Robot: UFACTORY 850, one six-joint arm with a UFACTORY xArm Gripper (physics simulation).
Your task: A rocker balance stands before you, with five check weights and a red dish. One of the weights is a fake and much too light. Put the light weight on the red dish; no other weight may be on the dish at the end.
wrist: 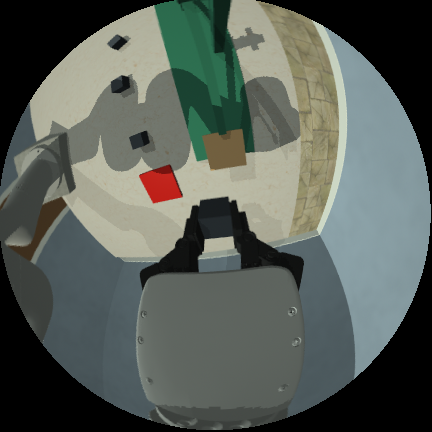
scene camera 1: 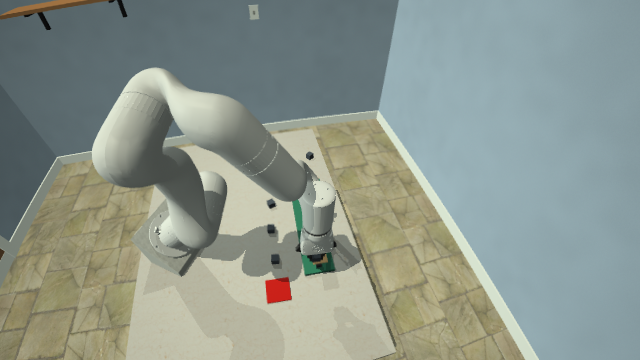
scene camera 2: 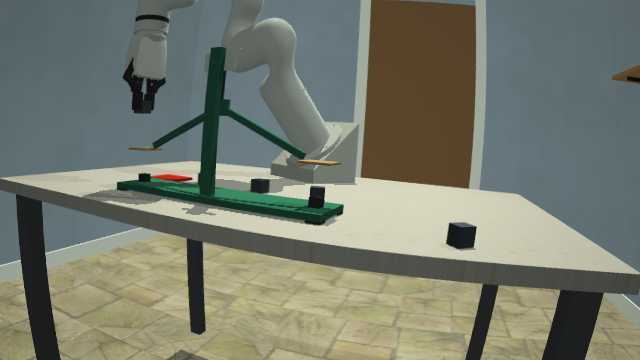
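Note:
My gripper is shut on a dark cube weight, held high above the balance's left pan, apart from it. The green balance has a bare right pan in scene camera 2; the left pan is bare too. Weights stand on the table; three show in the wrist view. The red dish holds no weight.
The pale table carries the balance, with its long base along the side away from the arm's mount. The balance's upright post and sloping beam stand beside the gripper in scene camera 2. Small black blocks sit on the base.

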